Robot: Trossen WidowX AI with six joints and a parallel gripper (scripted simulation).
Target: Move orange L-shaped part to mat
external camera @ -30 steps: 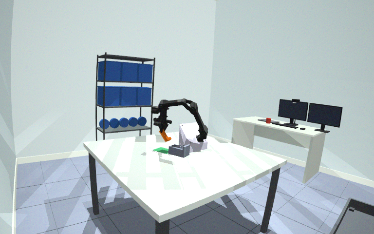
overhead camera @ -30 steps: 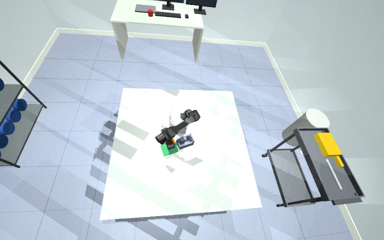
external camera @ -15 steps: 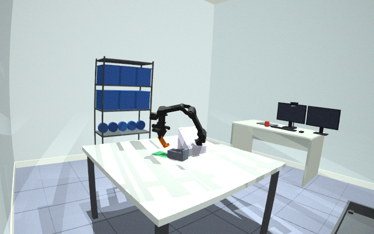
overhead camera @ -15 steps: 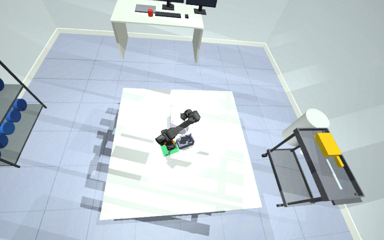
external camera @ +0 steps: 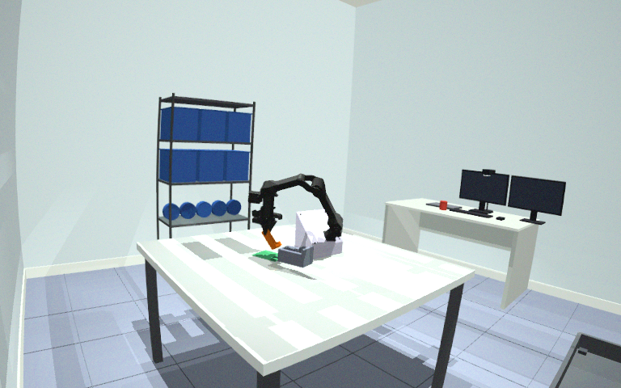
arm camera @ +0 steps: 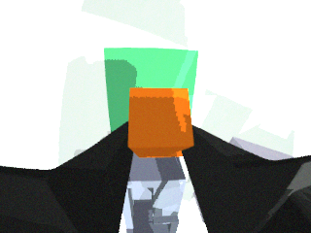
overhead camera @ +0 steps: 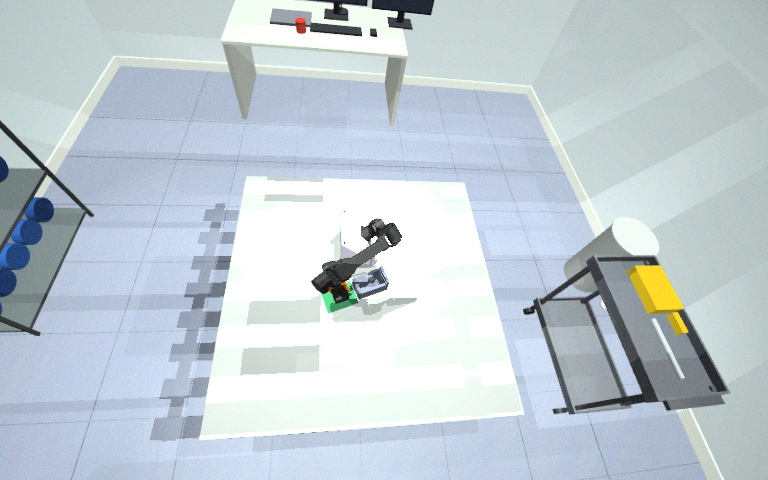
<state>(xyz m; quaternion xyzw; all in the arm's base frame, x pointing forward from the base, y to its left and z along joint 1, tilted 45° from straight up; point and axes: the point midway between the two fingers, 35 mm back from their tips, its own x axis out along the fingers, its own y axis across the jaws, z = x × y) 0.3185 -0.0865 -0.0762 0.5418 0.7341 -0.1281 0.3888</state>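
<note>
Now: the green mat 120 mm below my gripper tip, 20 mm to the left of it and 10 mm behind it. Round my gripper tip: orange L-shaped part 30 mm below, 30 mm behind, 20 mm to the left.
</note>
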